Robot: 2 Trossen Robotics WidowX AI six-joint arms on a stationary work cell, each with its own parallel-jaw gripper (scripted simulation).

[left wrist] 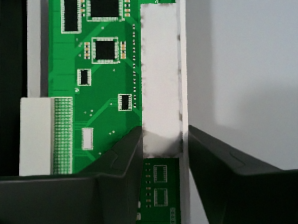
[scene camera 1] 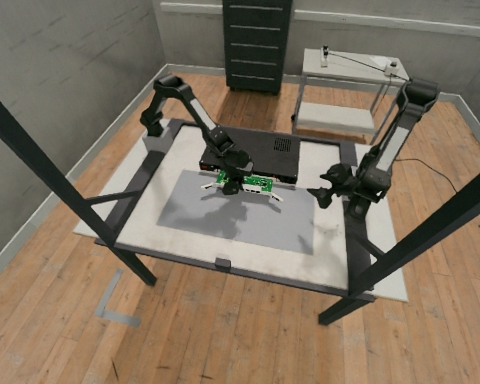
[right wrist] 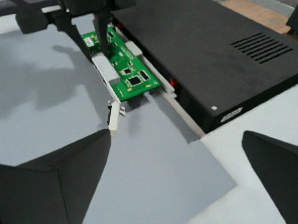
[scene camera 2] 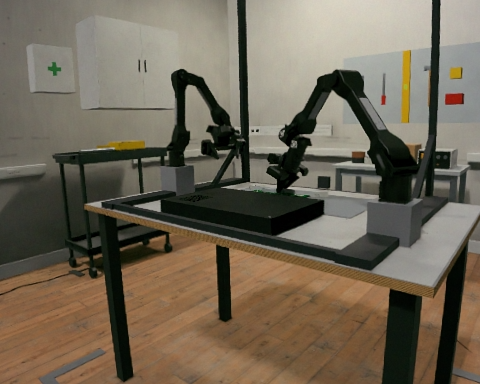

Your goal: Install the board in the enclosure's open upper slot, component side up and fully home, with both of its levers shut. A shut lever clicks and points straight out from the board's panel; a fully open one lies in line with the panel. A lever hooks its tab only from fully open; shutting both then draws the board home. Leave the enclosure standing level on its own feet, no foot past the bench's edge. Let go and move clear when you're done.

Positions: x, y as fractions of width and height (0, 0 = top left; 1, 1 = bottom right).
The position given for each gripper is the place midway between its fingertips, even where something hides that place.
right gripper: scene camera 1 0.65, 0.48; right wrist 0.59, 0.61; scene camera 2 0.48, 0.41; not seen in the left wrist view (out of frame)
